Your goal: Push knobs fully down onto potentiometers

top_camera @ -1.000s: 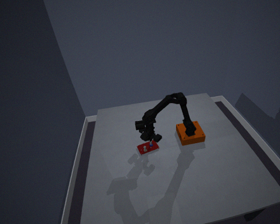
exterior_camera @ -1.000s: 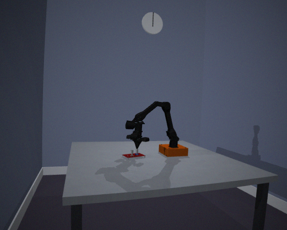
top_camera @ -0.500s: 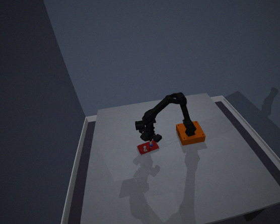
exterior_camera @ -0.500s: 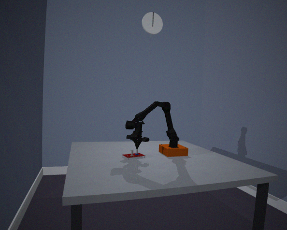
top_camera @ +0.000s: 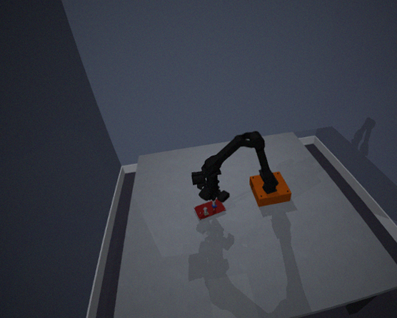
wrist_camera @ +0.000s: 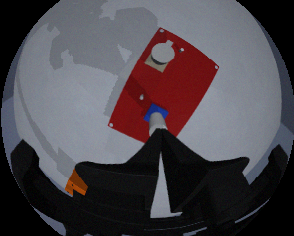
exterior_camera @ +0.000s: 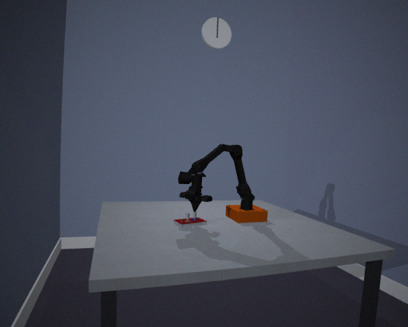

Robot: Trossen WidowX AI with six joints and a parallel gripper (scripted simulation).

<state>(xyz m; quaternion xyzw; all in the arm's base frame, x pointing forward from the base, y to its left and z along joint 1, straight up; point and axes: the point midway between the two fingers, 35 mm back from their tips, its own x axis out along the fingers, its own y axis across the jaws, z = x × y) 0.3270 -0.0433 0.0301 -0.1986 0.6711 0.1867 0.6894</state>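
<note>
Right now my gripper tip is 3 cm above the blue potentiometer.
</note>
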